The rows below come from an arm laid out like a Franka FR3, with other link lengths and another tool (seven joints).
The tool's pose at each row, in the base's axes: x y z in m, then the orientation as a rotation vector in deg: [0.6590 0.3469 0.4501 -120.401 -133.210 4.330]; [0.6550 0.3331 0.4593 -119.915 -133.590 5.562]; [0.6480 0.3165 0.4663 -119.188 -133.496 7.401]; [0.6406 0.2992 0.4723 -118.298 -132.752 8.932]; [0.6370 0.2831 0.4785 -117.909 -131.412 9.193]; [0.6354 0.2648 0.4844 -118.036 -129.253 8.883]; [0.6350 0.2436 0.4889 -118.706 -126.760 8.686]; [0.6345 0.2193 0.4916 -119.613 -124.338 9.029]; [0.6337 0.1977 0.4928 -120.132 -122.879 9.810]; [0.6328 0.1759 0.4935 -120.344 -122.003 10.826]
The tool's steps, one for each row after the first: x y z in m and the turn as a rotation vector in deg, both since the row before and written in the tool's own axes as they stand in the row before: [-0.0136 -0.0057 -0.0086 0.584 -0.529 -0.390]; [-0.0160 -0.0091 -0.0060 1.204 -0.437 -0.317]; [-0.0166 -0.0097 -0.0046 1.471 0.123 -0.145]; [-0.0158 -0.0060 -0.0050 0.991 0.807 0.330]; [-0.0182 -0.0042 -0.0050 0.922 1.295 0.918]; [-0.0211 -0.0029 -0.0040 0.876 1.170 1.355]; [-0.0242 -0.0025 -0.0026 0.946 0.744 1.489]; [-0.0215 -0.0018 -0.0013 0.827 0.164 0.918]; [-0.0218 -0.0015 -0.0008 0.781 -0.140 0.530]
